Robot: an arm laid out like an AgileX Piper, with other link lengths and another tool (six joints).
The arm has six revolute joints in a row. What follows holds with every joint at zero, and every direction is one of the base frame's. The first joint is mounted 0.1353 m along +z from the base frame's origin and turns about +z. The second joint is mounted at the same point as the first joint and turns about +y. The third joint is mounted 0.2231 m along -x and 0.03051 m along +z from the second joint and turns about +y. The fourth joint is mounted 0.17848 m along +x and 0.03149 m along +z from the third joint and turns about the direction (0.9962, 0, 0.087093). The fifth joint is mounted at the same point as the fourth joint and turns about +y. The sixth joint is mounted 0.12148 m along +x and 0.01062 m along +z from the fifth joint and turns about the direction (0.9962, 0, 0.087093). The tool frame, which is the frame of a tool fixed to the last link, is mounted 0.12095 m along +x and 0.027 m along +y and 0.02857 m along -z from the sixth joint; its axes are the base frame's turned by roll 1.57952, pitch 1.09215 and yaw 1.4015 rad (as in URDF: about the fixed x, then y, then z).
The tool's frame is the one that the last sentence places.
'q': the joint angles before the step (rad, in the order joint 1, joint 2, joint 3, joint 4, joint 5, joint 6). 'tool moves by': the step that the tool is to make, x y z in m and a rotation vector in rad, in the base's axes. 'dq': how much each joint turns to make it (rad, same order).
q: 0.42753, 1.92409, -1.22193, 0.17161, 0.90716, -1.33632
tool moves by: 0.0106, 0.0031, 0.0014, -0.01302, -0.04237, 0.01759
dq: 0.02247, 0.00666, -0.02465, -0.03641, -0.01786, 0.02360
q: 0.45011, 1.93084, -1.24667, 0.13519, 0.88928, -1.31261
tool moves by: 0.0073, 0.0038, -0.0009, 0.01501, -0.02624, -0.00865
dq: -0.00143, 0.00448, -0.00440, 0.00533, -0.03061, 0.00075
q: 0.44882, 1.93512, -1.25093, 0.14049, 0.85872, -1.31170
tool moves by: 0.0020, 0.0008, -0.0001, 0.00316, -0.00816, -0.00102
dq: 0.00005, 0.00013, -0.00005, 0.00000, -0.00890, 0.00004
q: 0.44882, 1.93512, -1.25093, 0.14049, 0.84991, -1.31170
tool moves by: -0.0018, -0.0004, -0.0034, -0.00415, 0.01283, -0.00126
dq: -0.00014, 0.01340, -0.00037, 0.00220, 0.00034, -0.00009
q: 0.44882, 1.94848, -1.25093, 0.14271, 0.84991, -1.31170
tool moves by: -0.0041, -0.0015, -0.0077, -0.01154, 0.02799, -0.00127
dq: -0.00006, 0.03009, 0.00021, 0.00217, -0.00007, -0.00008
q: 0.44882, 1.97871, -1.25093, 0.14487, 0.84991, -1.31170
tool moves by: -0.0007, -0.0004, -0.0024, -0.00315, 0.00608, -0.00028
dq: -0.00005, 0.00921, 0.00022, 0.00004, -0.00260, -0.00009
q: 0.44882, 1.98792, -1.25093, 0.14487, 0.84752, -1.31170
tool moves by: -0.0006, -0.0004, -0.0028, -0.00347, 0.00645, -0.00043
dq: -0.00011, 0.01105, -0.00037, -0.00003, -0.00340, -0.00005
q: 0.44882, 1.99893, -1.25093, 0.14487, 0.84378, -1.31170
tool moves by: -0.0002, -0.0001, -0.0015, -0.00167, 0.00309, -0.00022
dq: 0.00012, 0.00617, -0.00070, 0.00001, -0.00199, 0.00011
